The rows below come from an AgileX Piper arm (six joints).
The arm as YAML. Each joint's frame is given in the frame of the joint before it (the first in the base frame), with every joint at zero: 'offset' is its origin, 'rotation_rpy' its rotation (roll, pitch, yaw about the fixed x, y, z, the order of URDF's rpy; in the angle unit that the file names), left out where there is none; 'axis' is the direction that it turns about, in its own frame. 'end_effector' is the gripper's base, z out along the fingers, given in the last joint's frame.
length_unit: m
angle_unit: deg
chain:
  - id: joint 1
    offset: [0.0, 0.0, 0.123]
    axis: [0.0, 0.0, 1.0]
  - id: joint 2
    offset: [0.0, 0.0, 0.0]
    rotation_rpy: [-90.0, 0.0, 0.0]
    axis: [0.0, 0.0, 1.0]
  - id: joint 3
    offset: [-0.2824, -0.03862, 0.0]
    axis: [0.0, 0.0, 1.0]
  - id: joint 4
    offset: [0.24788, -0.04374, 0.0]
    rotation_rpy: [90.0, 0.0, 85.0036]
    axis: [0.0, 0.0, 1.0]
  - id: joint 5
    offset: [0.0, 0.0, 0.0]
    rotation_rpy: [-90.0, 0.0, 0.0]
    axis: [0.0, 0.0, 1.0]
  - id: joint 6
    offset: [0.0, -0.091, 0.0]
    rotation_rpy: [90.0, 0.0, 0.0]
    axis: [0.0, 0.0, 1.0]
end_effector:
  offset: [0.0, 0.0, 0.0]
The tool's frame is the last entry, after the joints.
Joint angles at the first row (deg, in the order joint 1, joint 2, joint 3, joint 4, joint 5, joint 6):
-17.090, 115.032, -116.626, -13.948, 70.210, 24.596
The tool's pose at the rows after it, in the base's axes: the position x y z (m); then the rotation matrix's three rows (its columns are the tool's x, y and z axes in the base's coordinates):
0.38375 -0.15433 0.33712; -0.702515 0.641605 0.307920; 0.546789 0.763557 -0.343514; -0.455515 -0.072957 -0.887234
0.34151 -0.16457 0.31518; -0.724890 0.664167 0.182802; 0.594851 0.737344 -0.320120; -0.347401 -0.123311 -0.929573
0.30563 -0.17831 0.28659; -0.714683 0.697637 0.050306; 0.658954 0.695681 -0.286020; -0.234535 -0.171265 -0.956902
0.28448 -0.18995 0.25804; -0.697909 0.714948 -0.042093; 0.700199 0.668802 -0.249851; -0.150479 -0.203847 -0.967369
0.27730 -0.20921 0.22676; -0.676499 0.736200 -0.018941; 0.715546 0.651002 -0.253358; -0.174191 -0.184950 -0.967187
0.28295 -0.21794 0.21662; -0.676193 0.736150 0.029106; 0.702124 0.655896 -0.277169; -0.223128 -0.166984 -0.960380
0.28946 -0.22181 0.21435; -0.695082 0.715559 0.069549; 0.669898 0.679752 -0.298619; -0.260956 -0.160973 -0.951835
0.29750 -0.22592 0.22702; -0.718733 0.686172 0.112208; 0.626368 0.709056 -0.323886; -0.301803 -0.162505 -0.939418
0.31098 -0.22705 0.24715; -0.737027 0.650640 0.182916; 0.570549 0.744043 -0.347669; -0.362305 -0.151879 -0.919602
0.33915 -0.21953 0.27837; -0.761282 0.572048 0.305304; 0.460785 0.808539 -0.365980; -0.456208 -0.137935 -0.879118
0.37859 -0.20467 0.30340; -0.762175 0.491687 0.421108; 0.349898 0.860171 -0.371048; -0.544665 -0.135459 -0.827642
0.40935 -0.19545 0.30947; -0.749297 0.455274 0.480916; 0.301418 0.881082 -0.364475; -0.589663 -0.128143 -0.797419
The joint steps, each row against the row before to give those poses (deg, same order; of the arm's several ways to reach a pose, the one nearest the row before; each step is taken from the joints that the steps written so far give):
-1.994, -6.150, 8.573, 0.183, 0.050, -2.737
-3.547, -6.030, 12.923, -0.063, 0.120, -1.039
-4.201, -2.965, 10.015, -0.453, 0.112, -0.125
-3.281, -0.047, 6.409, -0.416, -1.243, -0.134
-3.597, 1.988, 4.629, 0.000, -8.539, -0.224
-0.800, 1.597, 0.323, -0.190, -5.141, -0.251
0.004, 0.855, -0.496, -0.202, -3.012, -1.467
0.142, 0.108, -2.929, 0.167, -0.157, -2.852
0.783, 0.068, -4.418, 1.160, 0.000, -3.317
2.698, 1.004, -7.808, 2.305, 0.001, -5.128
4.214, 3.679, -10.088, 1.111, 0.143, -2.689
2.733, 4.539, -7.804, 0.350, 0.117, -0.180

